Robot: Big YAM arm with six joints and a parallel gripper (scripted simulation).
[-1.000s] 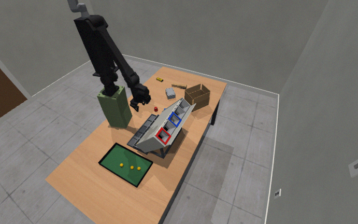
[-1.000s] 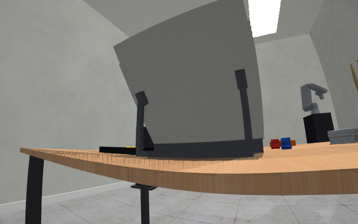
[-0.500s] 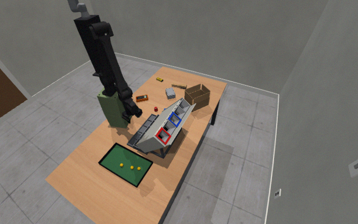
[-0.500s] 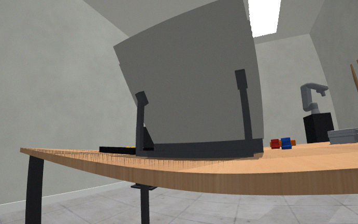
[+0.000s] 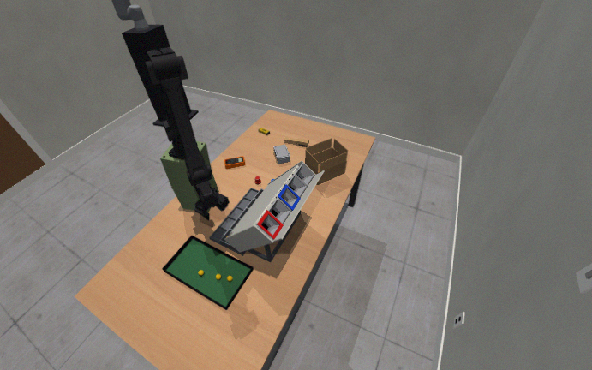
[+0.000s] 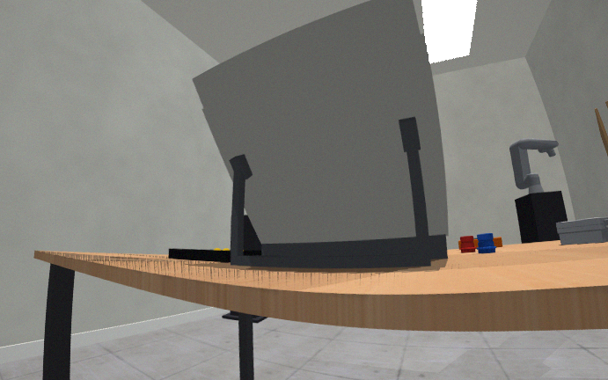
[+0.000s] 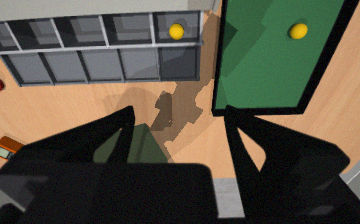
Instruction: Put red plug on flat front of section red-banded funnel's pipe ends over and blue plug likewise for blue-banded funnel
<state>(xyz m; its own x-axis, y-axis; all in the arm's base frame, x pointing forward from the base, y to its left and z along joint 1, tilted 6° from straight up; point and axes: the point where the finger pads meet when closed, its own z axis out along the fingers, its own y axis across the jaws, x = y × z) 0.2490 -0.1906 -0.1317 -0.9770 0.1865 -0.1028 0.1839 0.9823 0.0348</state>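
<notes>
Right now the green marble tray is 1 cm ahead of my hand, 18 cm to the right of it and 21 cm below it. From my hand the other things lie so: grey cover (18 cm ahead, 13 cm to the left, 1 cm below); then cardboard box (37 cm ahead, 62 cm to the left, 15 cm below); then grey case (7 cm ahead, 68 cm to the left, 19 cm below).
</notes>
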